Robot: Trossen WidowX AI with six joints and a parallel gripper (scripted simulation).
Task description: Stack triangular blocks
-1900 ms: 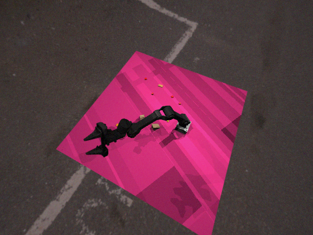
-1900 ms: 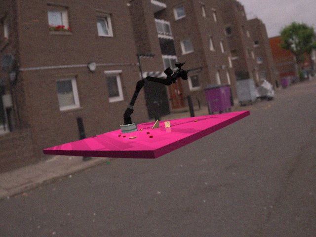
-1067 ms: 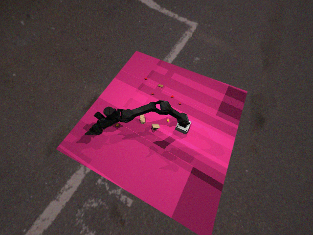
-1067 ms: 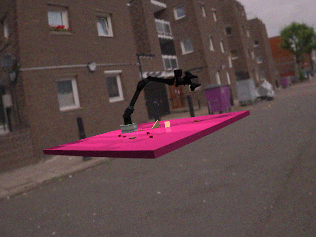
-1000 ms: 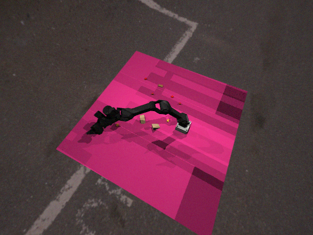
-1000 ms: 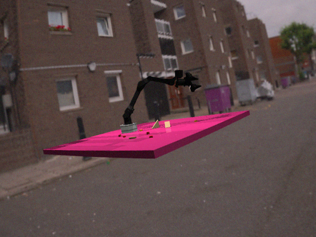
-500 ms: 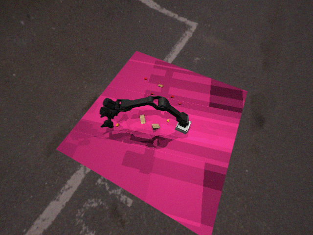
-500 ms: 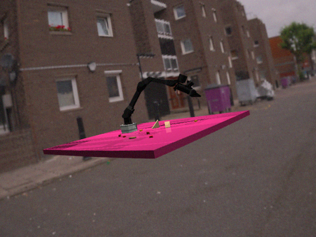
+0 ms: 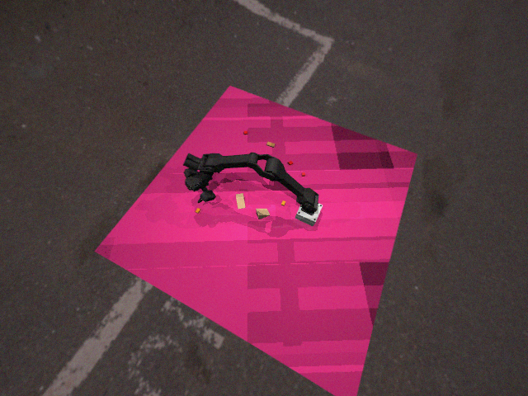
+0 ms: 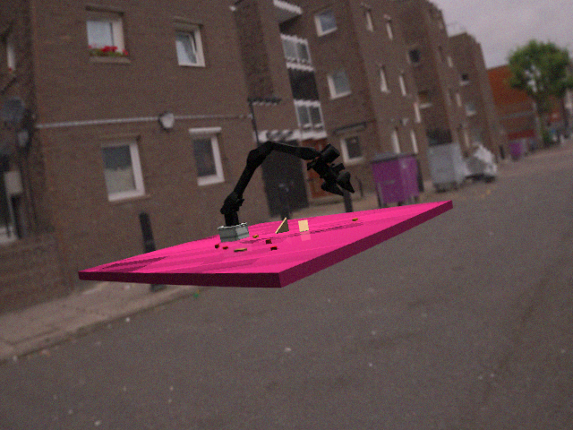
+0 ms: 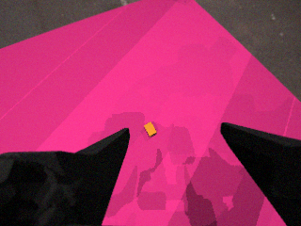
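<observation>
My gripper tip is 180 mm past the wood-grained block, 130 mm to the left of it and 100 mm above it. Round my gripper tip: flat tan piece: 140 mm behind, 540 mm to the right, 120 mm below.
</observation>
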